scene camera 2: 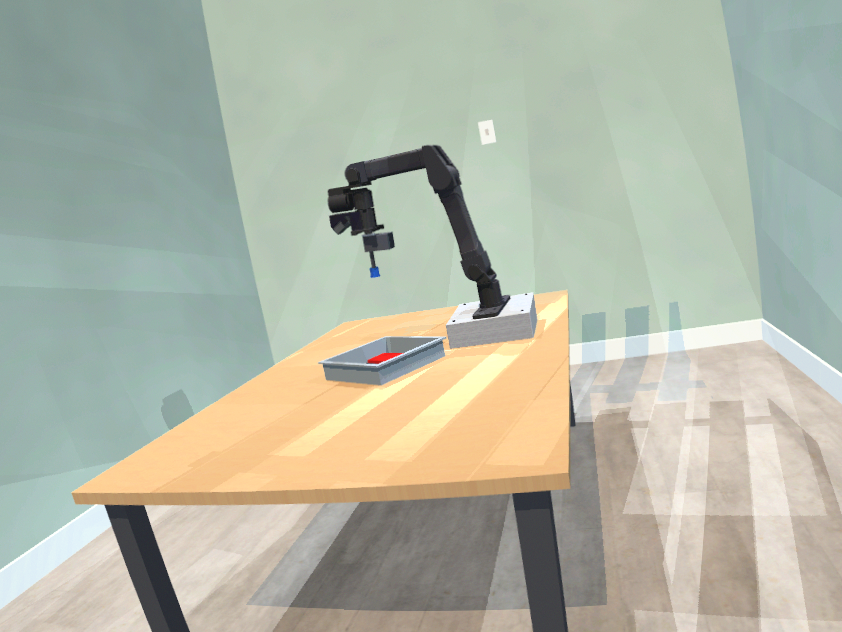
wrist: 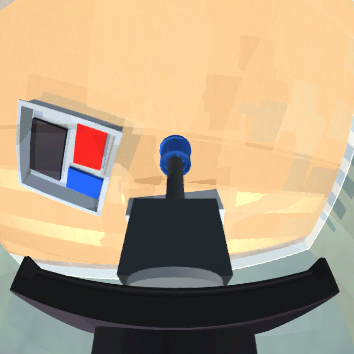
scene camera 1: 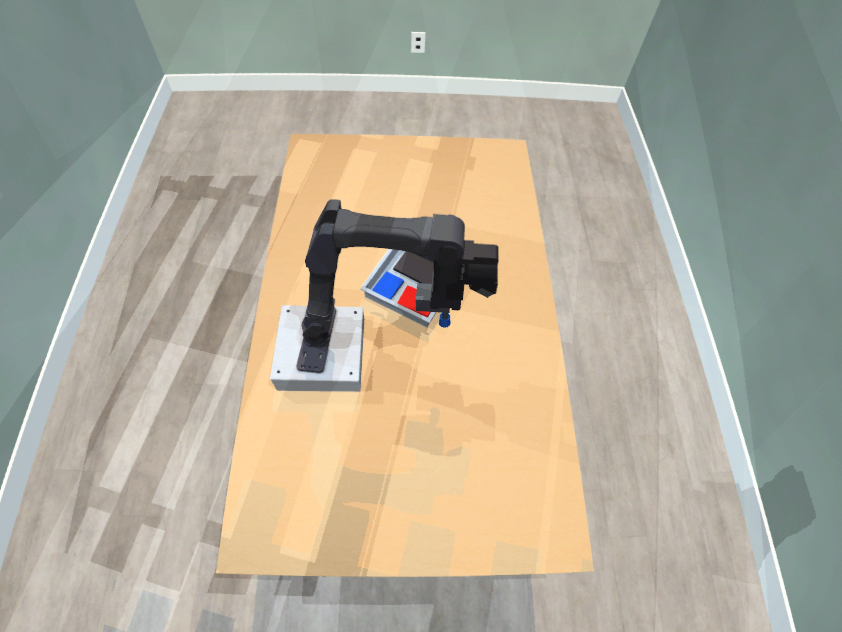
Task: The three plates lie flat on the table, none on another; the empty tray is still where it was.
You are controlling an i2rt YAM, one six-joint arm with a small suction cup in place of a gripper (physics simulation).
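Places are measured from the arm's base along level axes (x ahead, y left, z up), in centimetres.
Pixels of known places: hand at its tool point: [scene camera 2: 375, 276] [wrist: 174, 148] [scene camera 1: 444, 322]; arm's base at its link origin: [scene camera 2: 492, 308] [scene camera 1: 317, 338].
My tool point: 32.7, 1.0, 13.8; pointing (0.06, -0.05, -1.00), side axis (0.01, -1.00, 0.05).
Ahead of a thing's pixels: the offset from my tool point to its top centre, as dx, dy, dz. Level surfaces: height alone.
A grey tray {-9.0, +24.3, -16.2} [scene camera 1: 396, 309] [scene camera 2: 353, 374] [wrist: 45, 192] stands on the table and holds the three plates side by side. The black plate {-7.4, +29.8, -19.8} [scene camera 1: 413, 267] [wrist: 49, 148] lies along one side. The red plate {-7.5, +17.7, -19.9} [scene camera 1: 410, 299] [scene camera 2: 384, 357] [wrist: 90, 146] and the smaller blue plate {-17.0, +21.4, -19.9} [scene camera 1: 387, 285] [wrist: 85, 182] lie beside it. The arm hides part of the tray in scene camera 1. The tray's wall hides the black and blue plates in scene camera 2. My gripper, a blue suction cup [scene camera 1: 444, 320] [scene camera 2: 374, 272] [wrist: 175, 152], is open with nothing on it, high above the table and beside the tray.
The wooden table {dz -21.2} [scene camera 1: 476, 503] [scene camera 2: 272, 442] bears the arm's pale base block [scene camera 1: 343, 346] [scene camera 2: 489, 329], which stands at its left edge in scene camera 1, close to the tray. The tray's raised walls surround the plates. Shadows and light stripes cross the table.
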